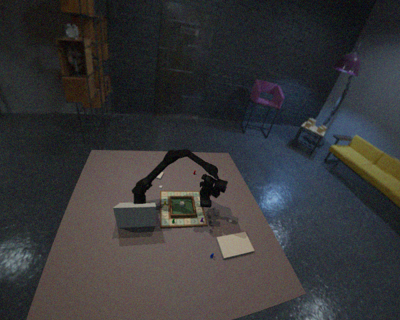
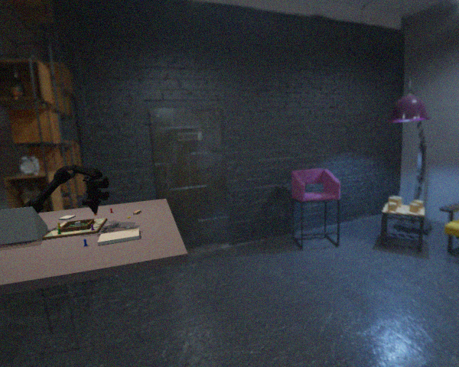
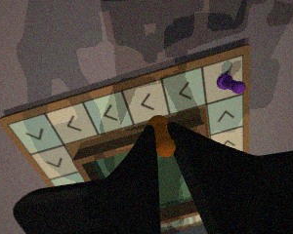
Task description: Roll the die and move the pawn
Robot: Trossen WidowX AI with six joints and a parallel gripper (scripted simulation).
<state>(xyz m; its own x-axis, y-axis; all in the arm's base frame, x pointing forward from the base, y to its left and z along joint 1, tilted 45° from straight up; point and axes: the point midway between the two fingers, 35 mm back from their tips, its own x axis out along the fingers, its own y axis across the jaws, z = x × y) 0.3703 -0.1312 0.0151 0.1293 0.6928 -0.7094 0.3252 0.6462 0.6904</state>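
Now: the die 11 cm behind my gripper tip, 6 cm to the left of it and 6 cm below it. From my gripper tip the other things lie so: green tray: 11 cm behind, 5 cm to the left, 8 cm below; purple pawn: 2 cm behind, 8 cm to the right, 6 cm below; orange pawn: 1 cm above.
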